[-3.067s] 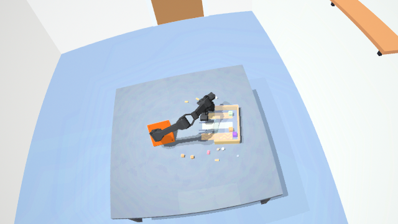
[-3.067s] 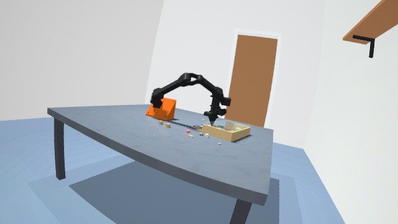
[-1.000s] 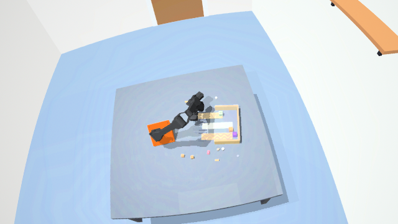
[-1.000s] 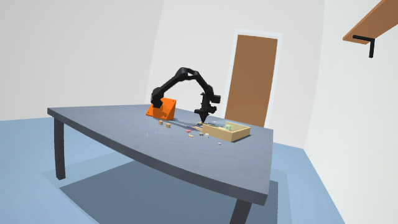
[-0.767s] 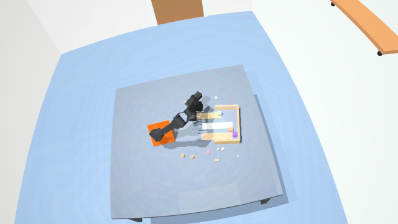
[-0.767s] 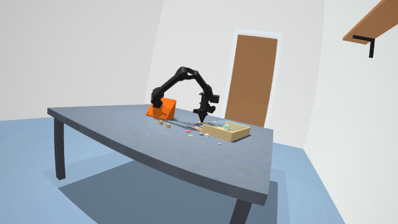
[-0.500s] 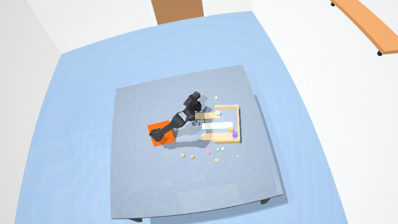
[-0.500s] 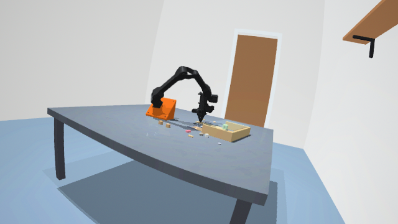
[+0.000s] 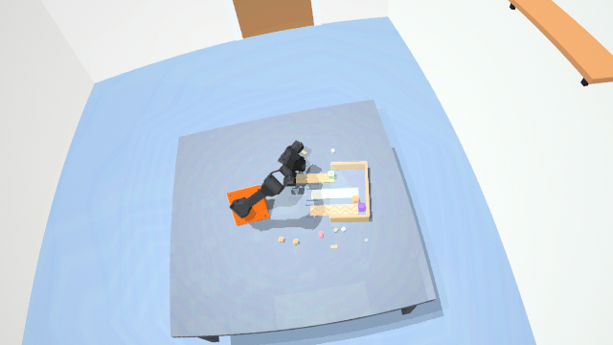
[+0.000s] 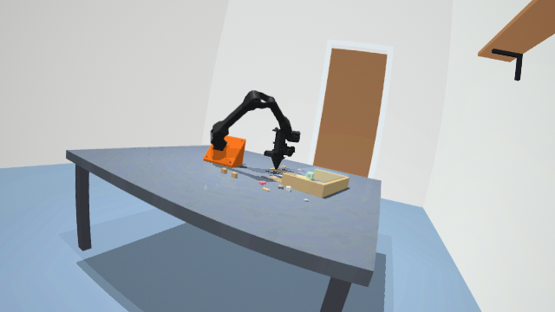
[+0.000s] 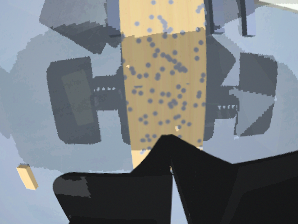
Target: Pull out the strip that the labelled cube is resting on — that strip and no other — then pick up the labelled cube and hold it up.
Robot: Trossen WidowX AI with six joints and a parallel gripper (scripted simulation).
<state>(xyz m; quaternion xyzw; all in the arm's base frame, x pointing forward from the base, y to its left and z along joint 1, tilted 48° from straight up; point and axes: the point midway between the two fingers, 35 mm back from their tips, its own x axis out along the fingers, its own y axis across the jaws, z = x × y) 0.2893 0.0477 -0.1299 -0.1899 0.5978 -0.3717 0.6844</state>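
Right now the dotted strip is 90 mm ahead of my gripper tip and 30 mm to the right of it. The rest, counted from my gripper tip: labelled cube (200 mm ahead, 50 mm to the right, 20 mm above).
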